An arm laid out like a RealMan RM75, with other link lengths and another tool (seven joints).
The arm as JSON. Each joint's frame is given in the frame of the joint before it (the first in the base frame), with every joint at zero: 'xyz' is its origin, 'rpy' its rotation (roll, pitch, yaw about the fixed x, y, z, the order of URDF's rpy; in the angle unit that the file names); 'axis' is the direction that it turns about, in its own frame. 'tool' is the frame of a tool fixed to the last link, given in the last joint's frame.
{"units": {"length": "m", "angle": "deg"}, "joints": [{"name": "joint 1", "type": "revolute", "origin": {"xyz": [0.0, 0.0, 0.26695], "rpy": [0.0, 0.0, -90.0]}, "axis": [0.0, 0.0, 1.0]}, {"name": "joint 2", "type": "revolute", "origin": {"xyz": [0.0, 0.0, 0.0], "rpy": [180.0, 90.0, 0.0]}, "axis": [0.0, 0.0, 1.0]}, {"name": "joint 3", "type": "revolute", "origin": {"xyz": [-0.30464, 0.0, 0.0], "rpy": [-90.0, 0.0, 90.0]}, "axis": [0.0, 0.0, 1.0]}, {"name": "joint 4", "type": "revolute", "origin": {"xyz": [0.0, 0.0, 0.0], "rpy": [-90.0, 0.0, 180.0]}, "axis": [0.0, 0.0, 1.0]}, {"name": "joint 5", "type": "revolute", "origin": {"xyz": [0.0, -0.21, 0.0], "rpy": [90.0, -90.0, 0.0]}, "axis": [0.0, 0.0, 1.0]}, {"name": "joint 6", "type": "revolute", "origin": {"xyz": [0.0, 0.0, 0.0], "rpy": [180.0, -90.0, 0.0]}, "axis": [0.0, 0.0, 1.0]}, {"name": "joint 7", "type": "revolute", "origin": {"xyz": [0.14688, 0.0, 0.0], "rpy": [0.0, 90.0, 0.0]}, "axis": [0.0, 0.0, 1.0]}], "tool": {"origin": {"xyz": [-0.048, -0.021, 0.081], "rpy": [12.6, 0.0, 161.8]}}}
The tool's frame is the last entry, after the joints.
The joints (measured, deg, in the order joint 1, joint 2, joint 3, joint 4, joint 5, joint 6, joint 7), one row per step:
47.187, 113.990, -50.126, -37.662, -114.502, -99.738, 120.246
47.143, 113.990, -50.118, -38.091, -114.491, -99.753, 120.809
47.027, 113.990, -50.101, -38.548, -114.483, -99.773, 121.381
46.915, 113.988, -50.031, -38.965, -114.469, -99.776, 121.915
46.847, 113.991, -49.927, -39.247, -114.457, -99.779, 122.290
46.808, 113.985, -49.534, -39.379, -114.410, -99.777, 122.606
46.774, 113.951, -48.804, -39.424, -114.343, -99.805, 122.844
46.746, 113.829, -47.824, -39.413, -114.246, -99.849, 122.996
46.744, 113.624, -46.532, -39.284, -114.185, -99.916, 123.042
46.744, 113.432, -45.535, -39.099, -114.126, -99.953, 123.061
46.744, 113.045, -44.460, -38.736, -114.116, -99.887, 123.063
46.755, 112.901, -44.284, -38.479, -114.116, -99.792, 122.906
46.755, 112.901, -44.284, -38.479, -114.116, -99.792, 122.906
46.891, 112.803, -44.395, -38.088, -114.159, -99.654, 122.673
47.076, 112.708, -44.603, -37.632, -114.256, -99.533, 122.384
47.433, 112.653, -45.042, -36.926, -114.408, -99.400, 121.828
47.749, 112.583, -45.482, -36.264, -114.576, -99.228, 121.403
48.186, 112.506, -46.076, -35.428, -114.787, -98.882, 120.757
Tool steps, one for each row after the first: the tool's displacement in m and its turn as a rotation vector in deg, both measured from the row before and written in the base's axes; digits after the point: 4 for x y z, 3 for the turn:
-0.0006, 0.0009, 0.0009, 0.076, -0.092, -0.262
-0.0002, 0.0008, 0.0010, 0.093, -0.093, -0.325
-0.0002, 0.0009, 0.0011, 0.131, -0.045, -0.342
-0.0002, 0.0008, 0.0009, 0.116, 0.013, -0.259
-0.0005, 0.0014, 0.0015, 0.235, 0.267, -0.398
-0.0006, 0.0021, 0.0026, 0.413, 0.520, -0.505
-0.0005, 0.0029, 0.0039, 0.621, 0.674, -0.548
-0.0002, 0.0036, 0.0051, 0.808, 0.827, -0.619
0.0001, 0.0028, 0.0040, 0.612, 0.648, -0.517
0.0012, 0.0038, 0.0050, 0.762, 0.551, -0.689
0.0008, 0.0009, 0.0009, 0.184, 0.065, -0.122
0.0000, 0.0000, 0.0000, 0.000, 0.000, 0.000
0.0003, 0.0002, -0.0007, -0.067, -0.112, 0.074
0.0002, -0.0002, -0.0013, -0.184, -0.208, 0.171
-0.0003, -0.0010, -0.0029, -0.427, -0.336, 0.501
0.0000, -0.0008, -0.0027, -0.410, -0.382, 0.353
0.0000, -0.0007, -0.0037, -0.390, -0.541, 0.548

